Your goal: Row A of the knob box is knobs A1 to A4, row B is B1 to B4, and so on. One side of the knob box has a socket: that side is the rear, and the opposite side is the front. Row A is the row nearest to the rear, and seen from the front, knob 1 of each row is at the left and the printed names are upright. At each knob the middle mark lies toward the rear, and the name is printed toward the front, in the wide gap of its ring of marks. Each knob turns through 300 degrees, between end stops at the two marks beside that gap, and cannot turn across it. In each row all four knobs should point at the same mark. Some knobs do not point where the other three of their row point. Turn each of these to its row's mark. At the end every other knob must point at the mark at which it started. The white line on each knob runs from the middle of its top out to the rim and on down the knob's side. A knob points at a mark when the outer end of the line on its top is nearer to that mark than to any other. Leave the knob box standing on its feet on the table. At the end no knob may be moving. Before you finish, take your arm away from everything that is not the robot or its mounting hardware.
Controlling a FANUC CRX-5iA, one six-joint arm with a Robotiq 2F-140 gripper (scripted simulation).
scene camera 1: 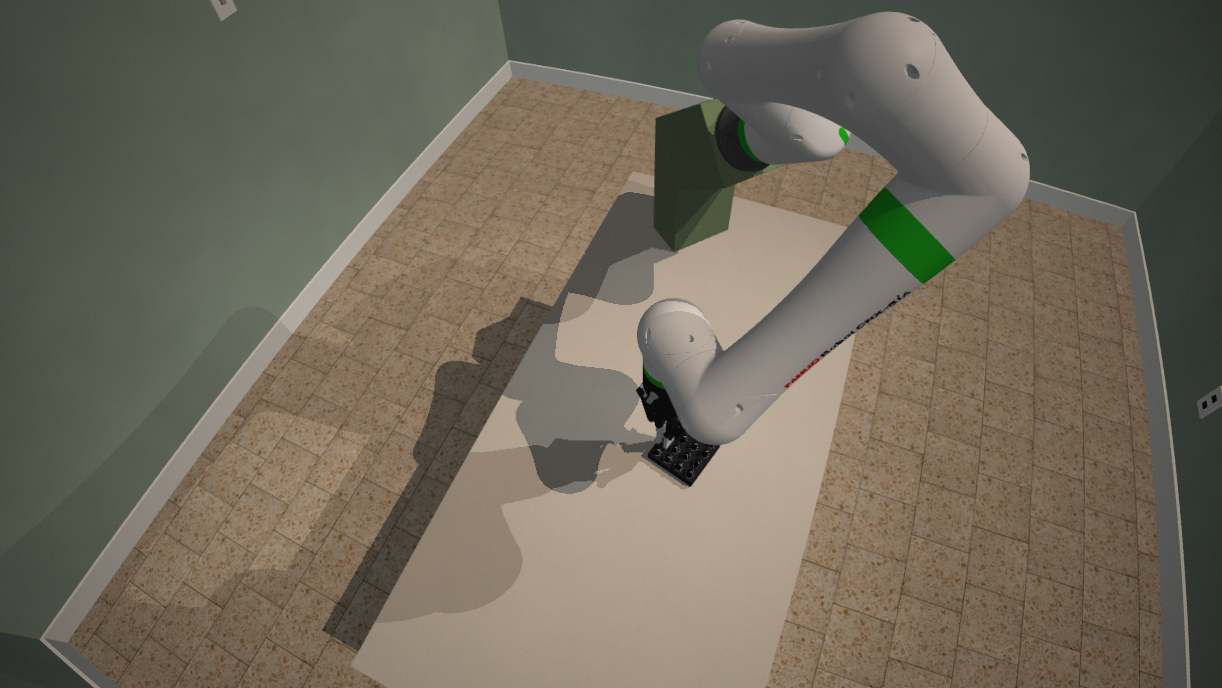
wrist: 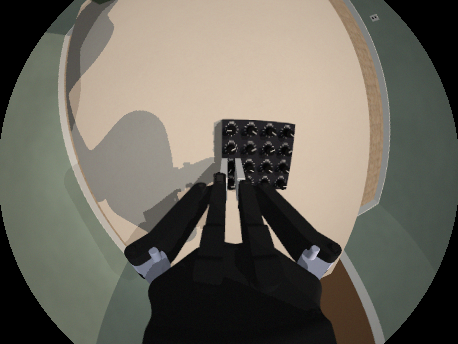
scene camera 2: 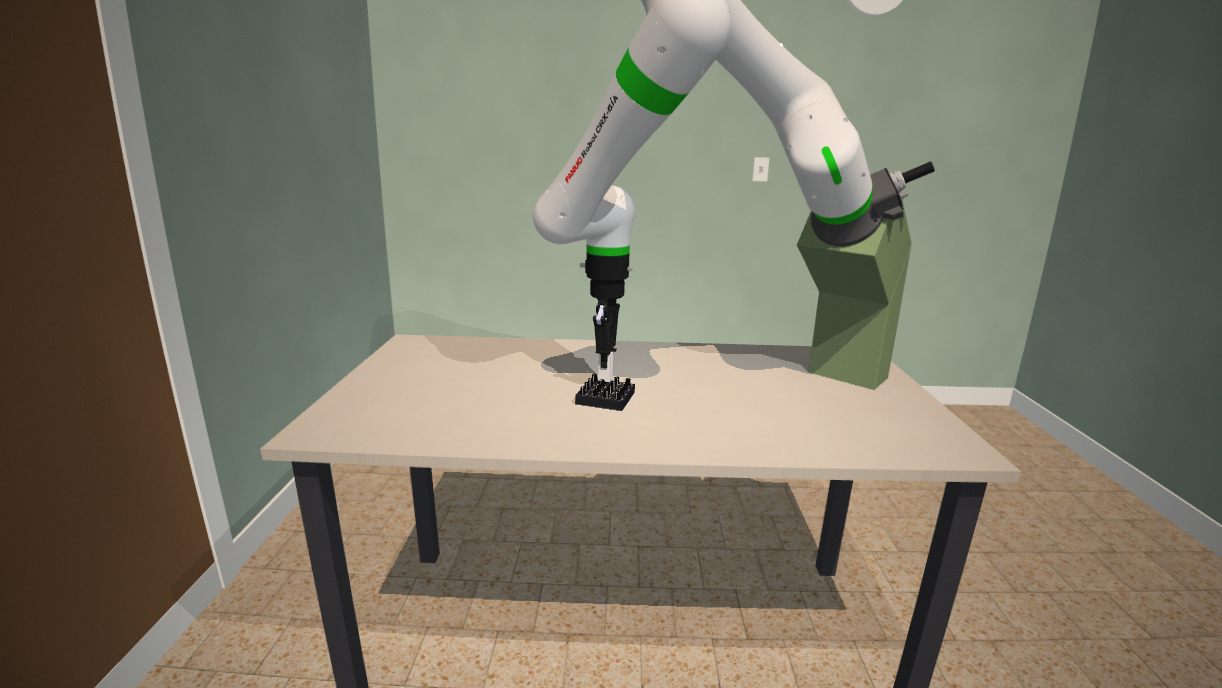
Path:
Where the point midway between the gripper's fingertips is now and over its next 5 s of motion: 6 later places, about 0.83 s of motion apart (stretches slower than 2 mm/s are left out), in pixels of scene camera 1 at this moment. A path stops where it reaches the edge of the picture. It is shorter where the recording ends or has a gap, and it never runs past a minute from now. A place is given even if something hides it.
My gripper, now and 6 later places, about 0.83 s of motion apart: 664, 440; 665, 433; 678, 410; 680, 411; 680, 417; 680, 420; 679, 421

